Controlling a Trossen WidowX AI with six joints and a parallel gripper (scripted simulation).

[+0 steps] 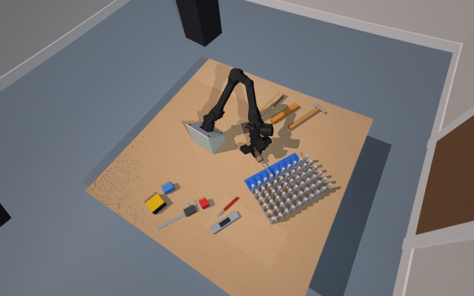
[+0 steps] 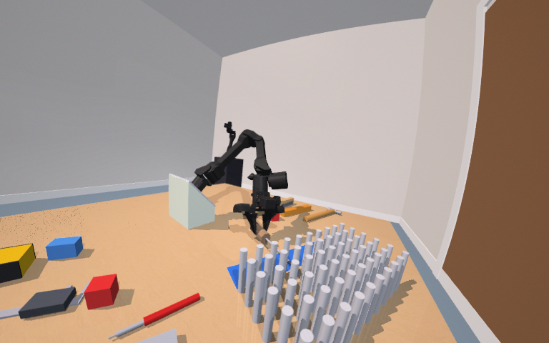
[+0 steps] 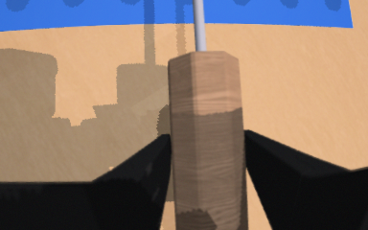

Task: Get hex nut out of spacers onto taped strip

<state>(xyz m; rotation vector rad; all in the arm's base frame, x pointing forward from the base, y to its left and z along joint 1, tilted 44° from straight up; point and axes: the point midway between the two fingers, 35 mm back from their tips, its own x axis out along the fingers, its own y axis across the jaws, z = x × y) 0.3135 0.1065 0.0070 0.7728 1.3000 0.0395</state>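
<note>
The blue taped strip is 130 mm ahead of my gripper tip, 30 mm below it and 10 mm to the right of it. Also, from my gripper tip: grey block (420 mm to the right, 80 mm ahead, 20 mm below); then red screwdriver (360 mm to the right, 40 mm ahead, 30 mm below); then orange block (380 mm to the left, 40 mm behind, 20 mm below).
</note>
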